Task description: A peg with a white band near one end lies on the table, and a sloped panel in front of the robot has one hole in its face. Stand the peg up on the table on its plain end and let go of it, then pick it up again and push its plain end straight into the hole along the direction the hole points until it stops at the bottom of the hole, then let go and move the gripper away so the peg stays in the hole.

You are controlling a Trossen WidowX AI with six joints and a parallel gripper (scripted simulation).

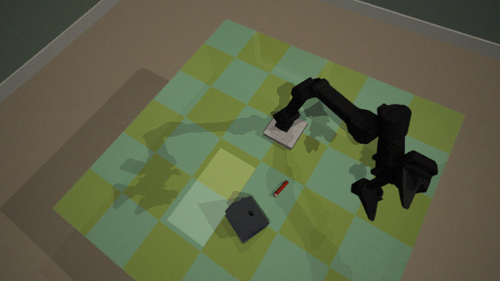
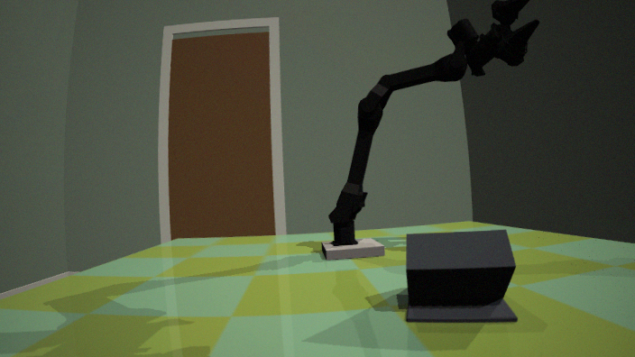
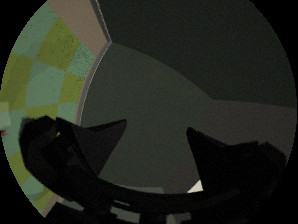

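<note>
The red peg is 53 cm below my gripper tip, 27 cm to the right of it and 4 cm behind it. Also, from my gripper tip: dark sloped panel (49 cm below, 31 cm to the right, 12 cm ahead).
</note>
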